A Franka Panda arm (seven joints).
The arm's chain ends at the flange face. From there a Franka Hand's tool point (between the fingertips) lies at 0.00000 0.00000 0.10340 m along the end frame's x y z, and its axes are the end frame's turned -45 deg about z.
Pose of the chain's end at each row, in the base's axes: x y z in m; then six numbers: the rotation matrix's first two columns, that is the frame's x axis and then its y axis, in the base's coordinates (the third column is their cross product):
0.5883 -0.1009 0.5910 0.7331 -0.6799 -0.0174 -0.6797 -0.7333 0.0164
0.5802 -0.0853 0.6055 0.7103 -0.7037 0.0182 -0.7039 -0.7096 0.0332
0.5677 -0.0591 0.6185 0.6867 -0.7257 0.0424 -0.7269 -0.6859 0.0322
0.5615 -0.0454 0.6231 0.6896 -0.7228 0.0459 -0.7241 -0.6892 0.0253
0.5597 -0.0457 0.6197 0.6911 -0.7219 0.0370 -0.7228 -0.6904 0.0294
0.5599 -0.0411 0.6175 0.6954 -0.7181 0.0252 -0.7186 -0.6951 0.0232
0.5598 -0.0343 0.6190 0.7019 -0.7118 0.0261 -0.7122 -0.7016 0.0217
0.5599 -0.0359 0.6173 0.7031 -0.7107 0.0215 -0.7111 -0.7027 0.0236
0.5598 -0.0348 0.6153 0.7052 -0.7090 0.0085 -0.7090 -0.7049 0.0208
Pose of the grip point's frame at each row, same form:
0.5858 -0.1009 0.4876 0.9990 0.0378 -0.0239 0.0378 -0.9993 -0.0007
0.5791 -0.0891 0.5022 1.0000 0.0042 -0.0106 0.0045 -0.9994 0.0363
0.5683 -0.0646 0.5153 0.9996 -0.0281 0.0072 -0.0284 -0.9982 0.0528
0.5629 -0.0506 0.5198 0.9996 -0.0238 0.0146 -0.0244 -0.9984 0.0503
0.5601 -0.0506 0.5164 0.9998 -0.0223 0.0054 -0.0224 -0.9986 0.0470
0.5600 -0.0446 0.5142 0.9998 -0.0163 0.0014 -0.0164 -0.9993 0.0342
0.5601 -0.0378 0.5157 0.9999 -0.0072 0.0031 -0.0073 -0.9994 0.0338
0.5597 -0.0392 0.5140 1.0000 -0.0057 -0.0015 -0.0057 -0.9994 0.0319
0.5589 -0.0369 0.5119 1.0000 -0.0029 -0.0087 -0.0027 -0.9998 0.0207

